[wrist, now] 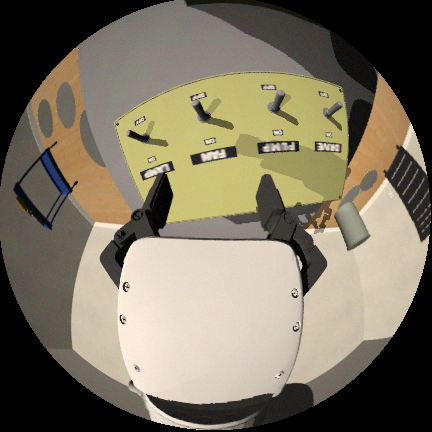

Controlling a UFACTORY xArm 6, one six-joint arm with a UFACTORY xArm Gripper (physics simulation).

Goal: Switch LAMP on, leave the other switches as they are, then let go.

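Places are measured from the arm's base along level axes (x ahead, y left, z up), in centimetres.
Pixels of known places: gripper, between the fingertips: (213, 182).
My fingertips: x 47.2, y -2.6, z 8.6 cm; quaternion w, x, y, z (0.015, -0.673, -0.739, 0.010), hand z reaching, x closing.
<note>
For each thing: its middle in the pictures, then the offset to it from my fingertips.
- yellow-green panel, middle of its body: (242, 138) dx +1.2, dy +5.6, dz -16.7 cm
- LAMP lever, middle of its body: (135, 135) dx -0.7, dy -14.1, dz -11.9 cm
- FAN lever, middle of its body: (199, 110) dx -4.6, dy -2.8, dz -11.9 cm
- PUMP lever, middle of its body: (277, 100) dx -8.5, dy +8.6, dz -11.9 cm
- DRIVE lever, middle of its body: (333, 108) dx -12.5, dy +19.9, dz -11.9 cm
- LAMP label, middle of its body: (155, 170) dx +7.2, dy -11.4, dz -11.7 cm
The yellow-green panel (220, 190) carries four upright levers, with OFF labels above and ON labels below them in the wrist view. The LAMP lever (137, 135) is the leftmost; it slants left, its tip slightly on the OFF side of its base. The FAN lever (200, 110), PUMP lever (277, 101) and DRIVE lever (333, 109) also have their tips toward OFF. My gripper (213, 182) is open and empty, below the FAN label. Its left fingertip overlaps the lower edge of the LAMP label (157, 170), below and right of the LAMP lever.
A wooden surface with grey discs (65, 105) lies at the left. A blue-framed object (55, 171) is farther left. A grey-green cylinder (352, 226) stands at the lower right, and a black slatted object (411, 192) is at the far right. Gripper shadows cross the panel's right half.
</note>
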